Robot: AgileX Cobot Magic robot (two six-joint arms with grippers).
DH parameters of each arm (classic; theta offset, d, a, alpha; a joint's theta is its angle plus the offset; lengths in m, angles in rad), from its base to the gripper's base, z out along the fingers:
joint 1: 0 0.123 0 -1.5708
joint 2: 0.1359 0 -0.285 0
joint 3: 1.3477 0 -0.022 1.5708
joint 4: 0 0.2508 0 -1.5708
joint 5: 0 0 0.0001 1.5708
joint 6: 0 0.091 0 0
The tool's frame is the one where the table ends.
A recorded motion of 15 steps. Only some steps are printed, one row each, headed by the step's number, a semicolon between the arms.
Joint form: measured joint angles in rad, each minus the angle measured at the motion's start. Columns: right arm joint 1, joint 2, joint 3, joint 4, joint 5, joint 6; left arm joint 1, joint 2, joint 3, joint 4, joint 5, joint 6.
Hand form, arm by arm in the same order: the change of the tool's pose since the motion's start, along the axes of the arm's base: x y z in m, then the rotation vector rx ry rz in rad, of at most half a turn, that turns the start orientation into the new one. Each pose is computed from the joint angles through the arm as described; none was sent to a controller.
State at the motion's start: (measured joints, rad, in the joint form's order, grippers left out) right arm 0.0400 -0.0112 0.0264 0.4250 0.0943 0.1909; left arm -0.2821 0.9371 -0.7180 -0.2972 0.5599 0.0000
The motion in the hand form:
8: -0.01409 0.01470 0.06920 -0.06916 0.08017 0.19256; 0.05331 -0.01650 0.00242 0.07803 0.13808 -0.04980
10: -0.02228 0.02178 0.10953 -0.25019 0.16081 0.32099; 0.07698 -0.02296 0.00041 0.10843 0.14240 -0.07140
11: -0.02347 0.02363 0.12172 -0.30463 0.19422 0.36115; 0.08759 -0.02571 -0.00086 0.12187 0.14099 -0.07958
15: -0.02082 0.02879 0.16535 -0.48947 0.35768 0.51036; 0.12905 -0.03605 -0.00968 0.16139 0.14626 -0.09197
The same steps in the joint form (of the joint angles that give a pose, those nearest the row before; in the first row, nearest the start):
8: 0.0378 0.0854 -0.3061 0.0331 0.3456 -0.0702; 0.0000 0.2527 -0.2008 0.0256 0.1105 0.0224
10: 0.0645 0.1861 -0.5100 0.0065 0.5834 -0.1909; 0.0000 0.3472 -0.2707 0.0302 0.1034 0.0555
11: 0.0706 0.2269 -0.5756 -0.0014 0.6600 -0.2261; 0.0000 0.3881 -0.3017 0.0341 0.0977 0.0686
15: 0.0839 0.4104 -0.8294 -0.0373 0.9610 -0.3352; 0.0000 0.5471 -0.4253 0.0581 0.0796 0.0866

